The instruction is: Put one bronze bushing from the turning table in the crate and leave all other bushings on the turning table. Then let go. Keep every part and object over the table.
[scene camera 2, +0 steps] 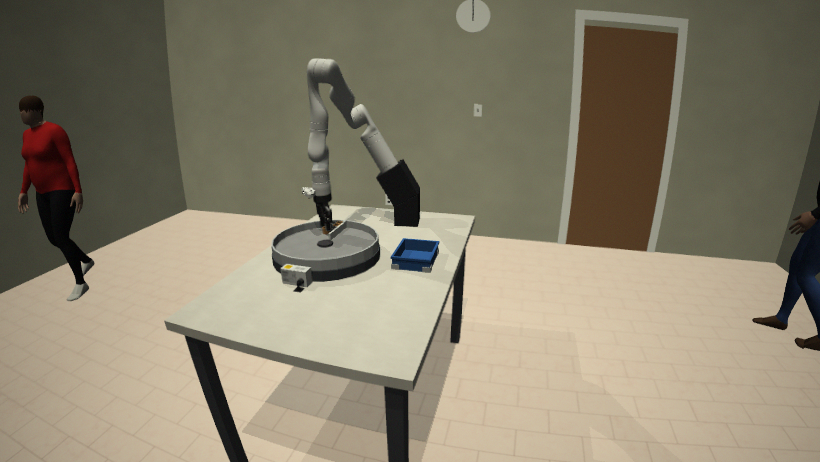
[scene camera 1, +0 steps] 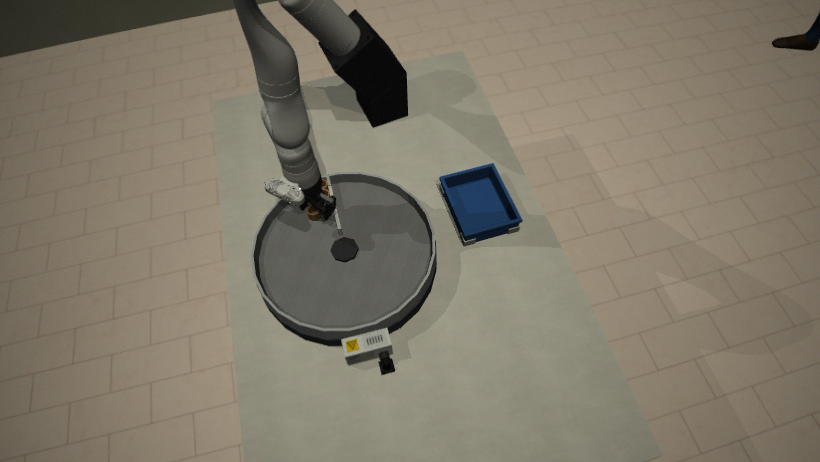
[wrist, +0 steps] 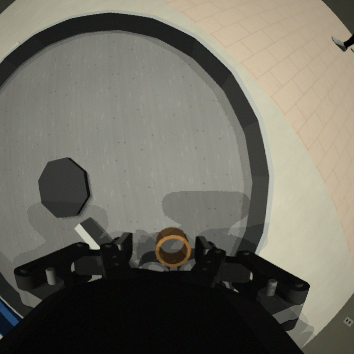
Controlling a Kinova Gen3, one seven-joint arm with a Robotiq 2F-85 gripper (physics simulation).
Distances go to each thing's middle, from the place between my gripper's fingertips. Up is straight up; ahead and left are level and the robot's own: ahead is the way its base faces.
Labels:
My hand is 390 mm to the right of the blue crate (scene camera 1: 481,207), 110 mm short of it and 50 mm above it.

